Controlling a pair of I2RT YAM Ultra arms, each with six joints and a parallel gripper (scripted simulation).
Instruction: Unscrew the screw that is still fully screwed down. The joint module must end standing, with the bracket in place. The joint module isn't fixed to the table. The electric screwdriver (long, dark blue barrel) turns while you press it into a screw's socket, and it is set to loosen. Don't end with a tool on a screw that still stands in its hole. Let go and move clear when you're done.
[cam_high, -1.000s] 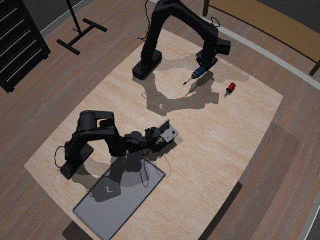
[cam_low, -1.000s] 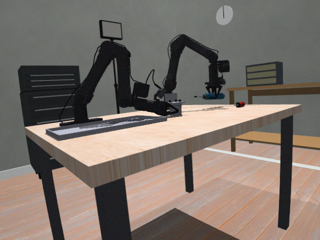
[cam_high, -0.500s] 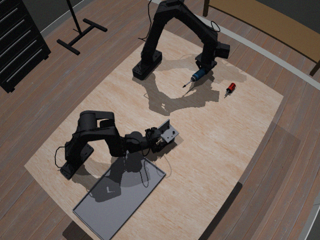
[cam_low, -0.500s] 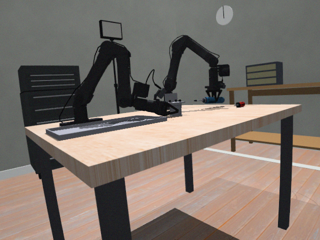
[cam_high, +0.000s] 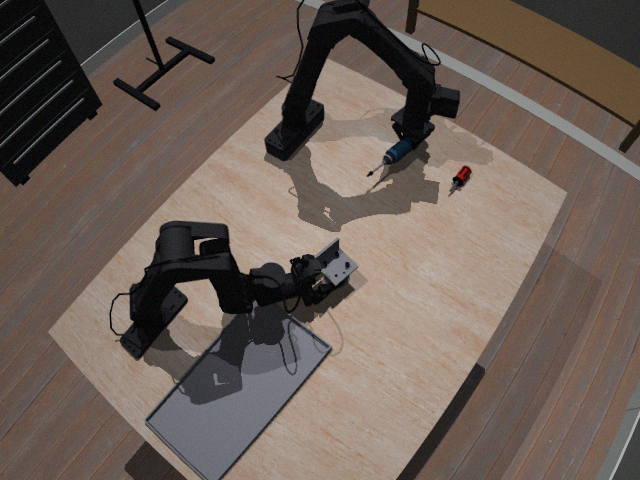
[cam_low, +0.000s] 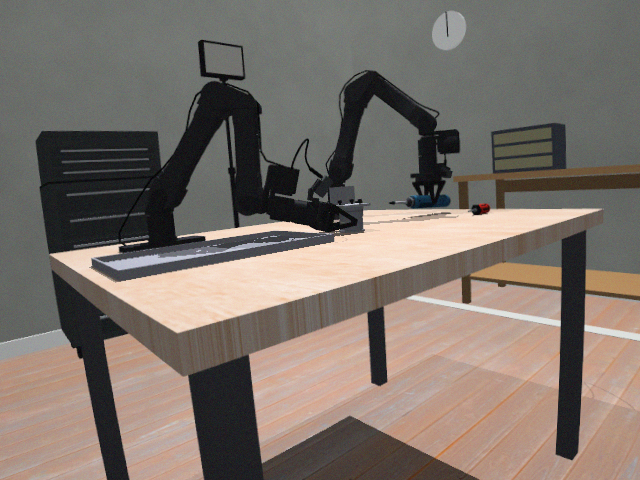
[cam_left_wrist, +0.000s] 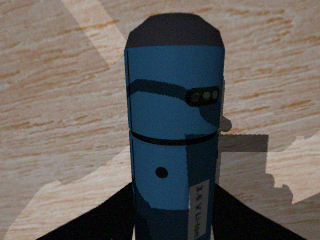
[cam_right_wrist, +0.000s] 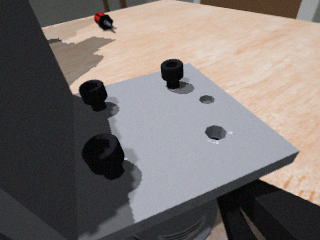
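The grey bracket is 5 cm above my right hand. The rest, counted from my right hand: shallow grey tray 35 cm to the right, 5 cm behind, 2 cm below; then small red-handled screwdriver 41 cm to the left, 15 cm ahead, 1 cm below.
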